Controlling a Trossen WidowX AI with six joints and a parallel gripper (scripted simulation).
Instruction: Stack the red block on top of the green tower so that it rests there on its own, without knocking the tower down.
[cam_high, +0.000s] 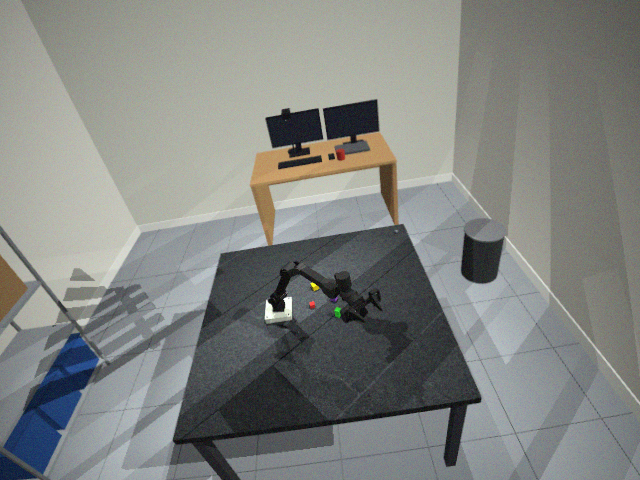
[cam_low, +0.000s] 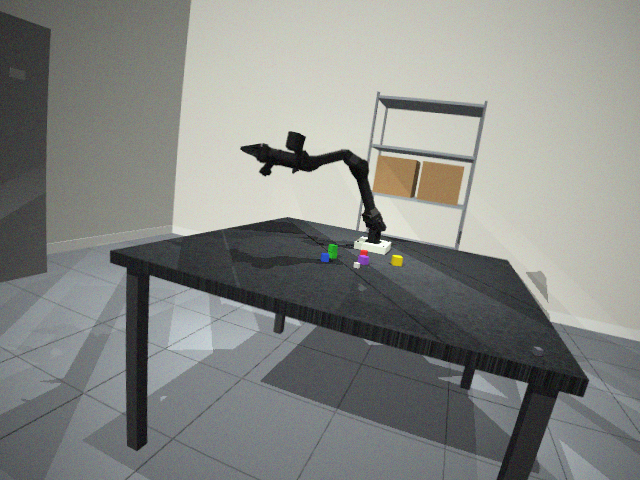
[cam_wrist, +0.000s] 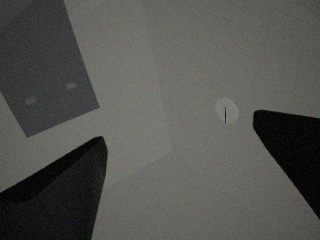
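Now: gripper tip 43 cm to the right of the red block, 35 cm above it and 32 cm past it. From my gripper tip the other things lie so: purple block: 46 cm to the left, 35 cm below, 21 cm behind; small white block: 47 cm to the left, 36 cm below, 13 cm behind; blue block: 35 cm to the left, 35 cm below, 11 cm behind.
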